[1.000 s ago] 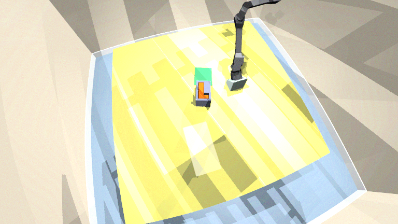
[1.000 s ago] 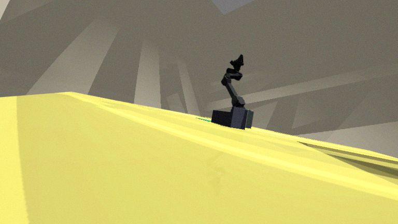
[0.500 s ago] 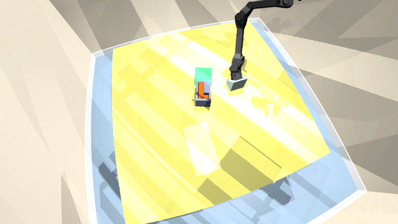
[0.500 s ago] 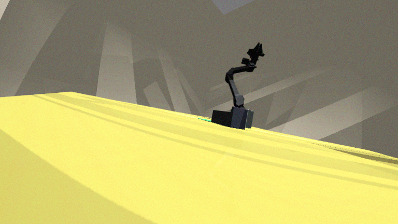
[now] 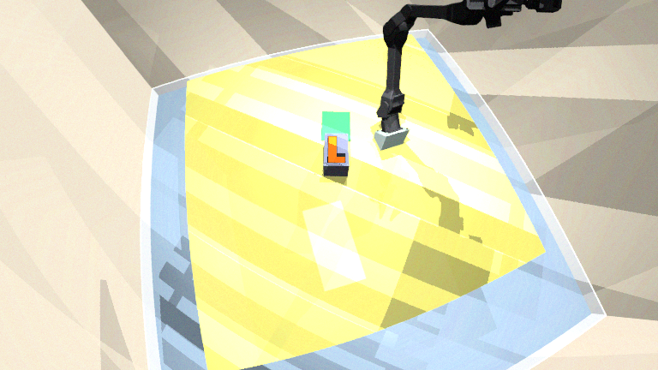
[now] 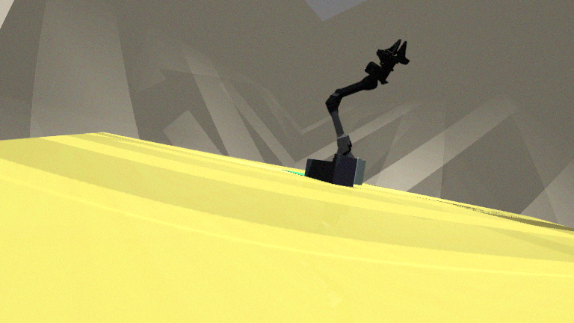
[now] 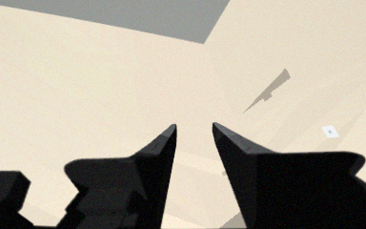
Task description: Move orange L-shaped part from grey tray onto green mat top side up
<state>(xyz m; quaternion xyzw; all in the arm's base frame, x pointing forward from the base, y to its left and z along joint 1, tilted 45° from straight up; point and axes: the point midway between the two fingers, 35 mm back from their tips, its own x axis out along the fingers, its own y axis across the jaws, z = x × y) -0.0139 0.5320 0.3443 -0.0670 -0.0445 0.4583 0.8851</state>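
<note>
Now: gripper tip 670 mm above the orange L-shaped part, 280 mm short of it and 150 mm to the left of it. From my gripper tip the other things lie so: green mat 730 mm below, 300 mm to the right, 210 mm ahead.
</note>
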